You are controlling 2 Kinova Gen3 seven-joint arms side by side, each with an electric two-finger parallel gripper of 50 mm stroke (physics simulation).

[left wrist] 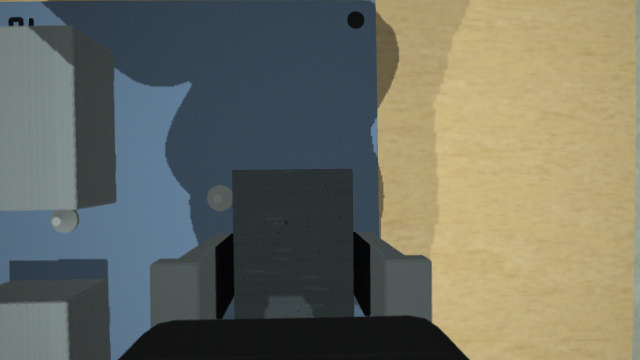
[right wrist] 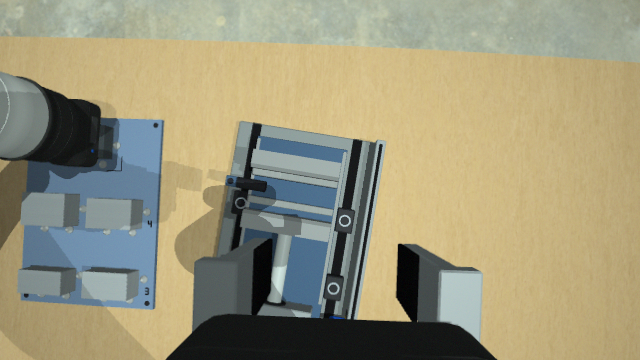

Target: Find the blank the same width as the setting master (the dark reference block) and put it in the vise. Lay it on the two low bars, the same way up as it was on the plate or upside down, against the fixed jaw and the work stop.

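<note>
The dark setting master is on the blue plate. My left gripper is shut on it, with the pads against both sides. Light grey blanks stand left of it in the left wrist view. Several blanks show in the right wrist view. The vise holds no block; its two low bars lie between the jaws. The work stop is at their left end. My right gripper is open and empty above the vise.
Round pins stand beside the blocks. The left arm reaches over the plate from the left. The wooden table surrounds plate and vise, with its far edge toward the grey floor.
</note>
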